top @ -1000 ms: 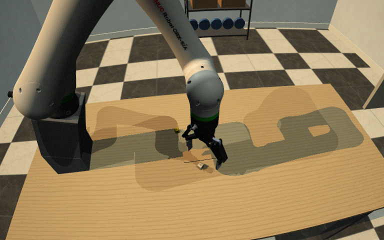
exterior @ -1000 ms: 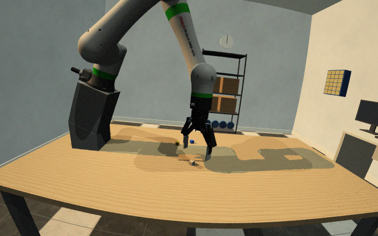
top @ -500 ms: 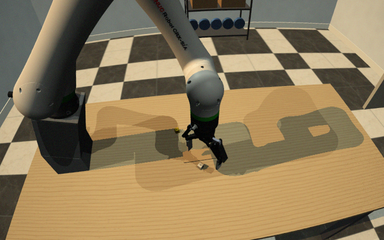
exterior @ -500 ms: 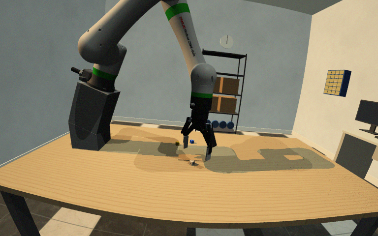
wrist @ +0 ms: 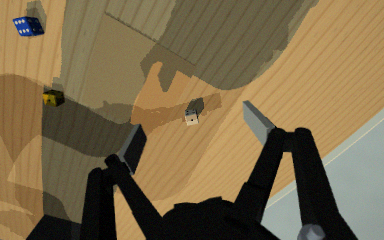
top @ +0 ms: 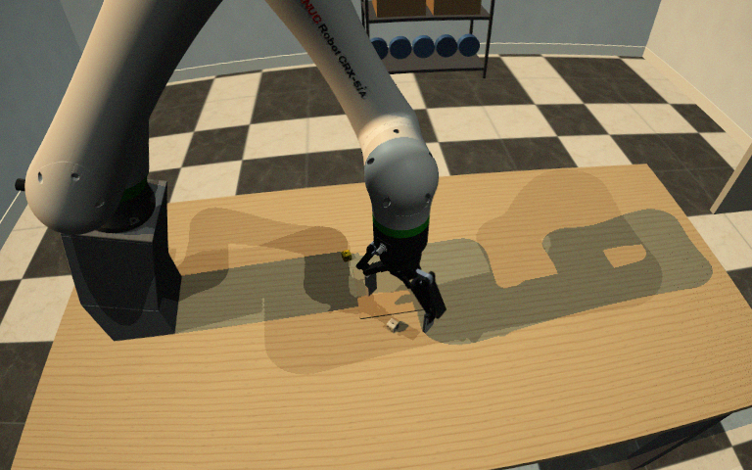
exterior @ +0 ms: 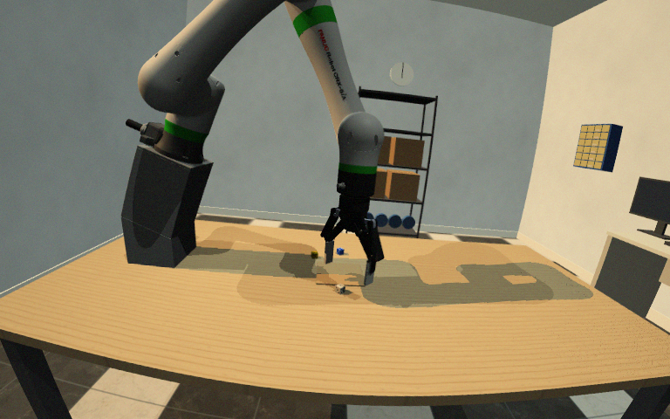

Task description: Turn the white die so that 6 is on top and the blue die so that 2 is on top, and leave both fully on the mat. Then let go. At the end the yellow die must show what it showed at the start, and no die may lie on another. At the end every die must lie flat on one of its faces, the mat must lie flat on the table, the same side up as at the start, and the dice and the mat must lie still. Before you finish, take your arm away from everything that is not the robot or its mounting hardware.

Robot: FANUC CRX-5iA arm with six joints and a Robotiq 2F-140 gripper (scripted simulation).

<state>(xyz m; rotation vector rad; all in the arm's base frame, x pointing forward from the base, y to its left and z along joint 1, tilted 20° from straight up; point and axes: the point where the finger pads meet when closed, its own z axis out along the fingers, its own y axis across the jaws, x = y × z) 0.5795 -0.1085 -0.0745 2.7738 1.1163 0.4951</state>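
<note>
Right now the white die is 50 mm below my hand, 10 mm to the right of it and 10 mm behind it. Also, from my hand: blue die: 250 mm to the left, 50 mm below, 10 mm behind; tan mat: 90 mm to the left, 60 mm below, 10 mm behind; yellow die: 200 mm to the left, 100 mm behind, 50 mm below.
</note>
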